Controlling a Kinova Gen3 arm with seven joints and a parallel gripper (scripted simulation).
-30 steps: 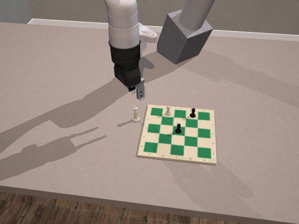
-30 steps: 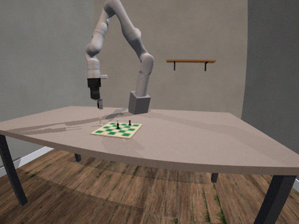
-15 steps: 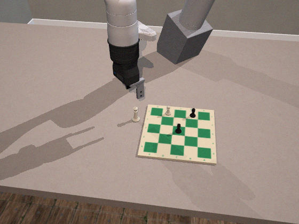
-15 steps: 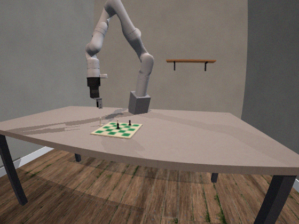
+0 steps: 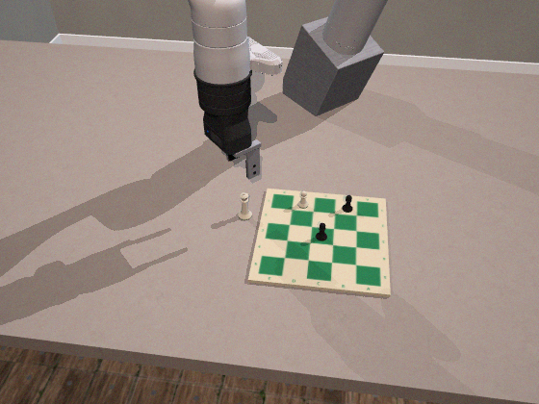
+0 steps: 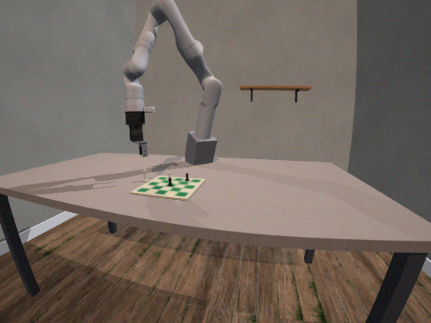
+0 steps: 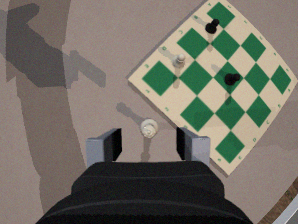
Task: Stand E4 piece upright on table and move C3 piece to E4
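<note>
The chessboard is 14 cm to the left of my hand, 13 cm below it and 4 cm ahead of it. The rest, counted from my hand: white pawn (11 cm below, 10 cm to the left, 3 cm behind).
</note>
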